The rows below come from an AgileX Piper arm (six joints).
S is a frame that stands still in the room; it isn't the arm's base.
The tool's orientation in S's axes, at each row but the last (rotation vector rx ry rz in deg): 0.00 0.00 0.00; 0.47 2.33 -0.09; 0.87 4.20 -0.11; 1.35 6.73 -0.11; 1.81 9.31 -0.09; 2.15 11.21 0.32; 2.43 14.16 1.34; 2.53 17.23 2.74; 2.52 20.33 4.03; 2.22 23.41 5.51; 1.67 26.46 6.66
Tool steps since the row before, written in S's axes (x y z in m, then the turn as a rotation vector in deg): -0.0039 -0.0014 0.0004 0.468 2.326 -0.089; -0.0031 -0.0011 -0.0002 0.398 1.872 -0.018; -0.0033 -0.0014 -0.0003 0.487 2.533 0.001; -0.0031 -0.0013 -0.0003 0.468 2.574 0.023; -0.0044 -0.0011 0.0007 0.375 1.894 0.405; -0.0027 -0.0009 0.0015 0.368 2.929 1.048; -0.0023 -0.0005 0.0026 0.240 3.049 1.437; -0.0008 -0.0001 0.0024 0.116 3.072 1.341; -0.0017 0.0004 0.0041 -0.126 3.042 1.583; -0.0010 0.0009 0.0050 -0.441 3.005 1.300; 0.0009 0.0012 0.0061 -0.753 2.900 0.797
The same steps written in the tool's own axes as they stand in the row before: -0.0039 -0.0014 0.0004 0.468 2.326 -0.089; -0.0031 -0.0011 -0.0003 0.396 1.872 -0.017; -0.0033 -0.0014 -0.0005 0.482 2.534 -0.002; -0.0030 -0.0013 -0.0006 0.461 2.575 0.017; -0.0045 -0.0011 0.0000 0.306 1.907 0.400; -0.0029 -0.0008 0.0010 0.184 2.966 0.991; -0.0029 -0.0003 0.0020 -0.032 3.106 1.332; -0.0015 0.0001 0.0021 -0.120 3.129 1.202; -0.0030 0.0007 0.0032 -0.432 3.127 1.346; -0.0028 0.0013 0.0042 -0.612 3.101 0.962; -0.0018 0.0014 0.0059 -0.679 3.002 0.372
